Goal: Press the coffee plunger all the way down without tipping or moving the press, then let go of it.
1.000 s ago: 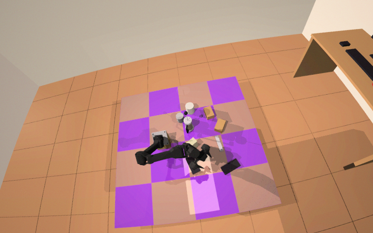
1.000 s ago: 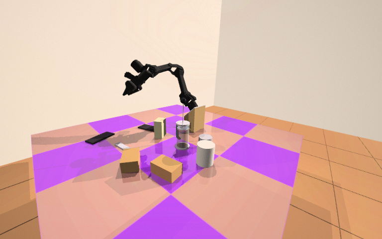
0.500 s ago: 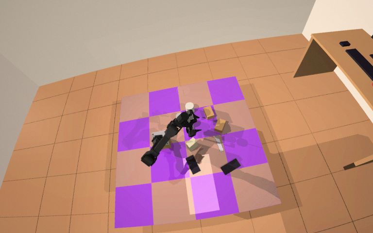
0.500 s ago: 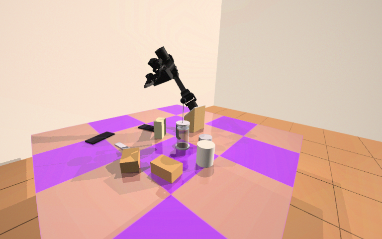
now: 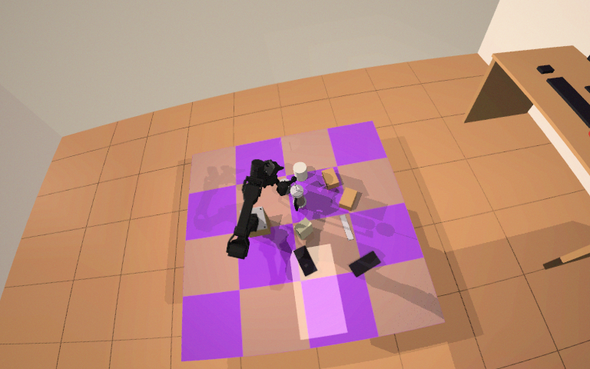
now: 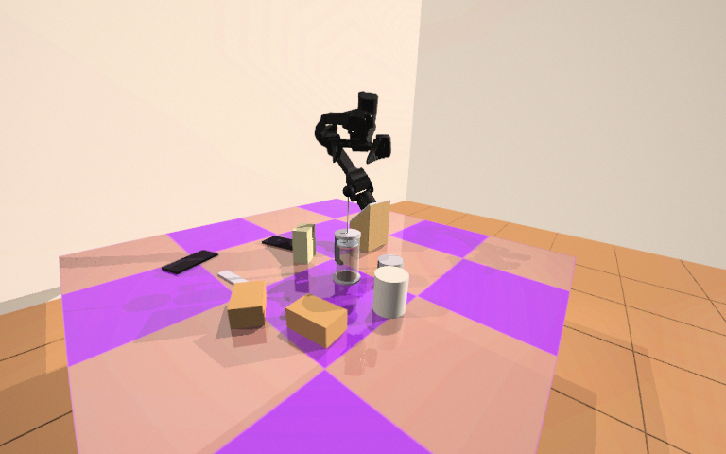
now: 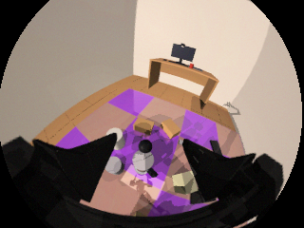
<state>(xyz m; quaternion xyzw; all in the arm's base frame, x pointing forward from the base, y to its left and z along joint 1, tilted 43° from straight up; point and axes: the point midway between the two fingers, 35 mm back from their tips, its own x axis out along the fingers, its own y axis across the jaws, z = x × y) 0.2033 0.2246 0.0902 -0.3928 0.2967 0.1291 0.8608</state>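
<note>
The glass coffee press is 10 mm ahead of my gripper tip and 200 mm below it. Also, from my gripper tip: grey-topped can: 60 mm behind, 110 mm to the left, 290 mm below; then cream box: 20 mm ahead, 180 mm to the right, 270 mm below; then white cylinder: 50 mm ahead, 190 mm to the left, 280 mm below.
</note>
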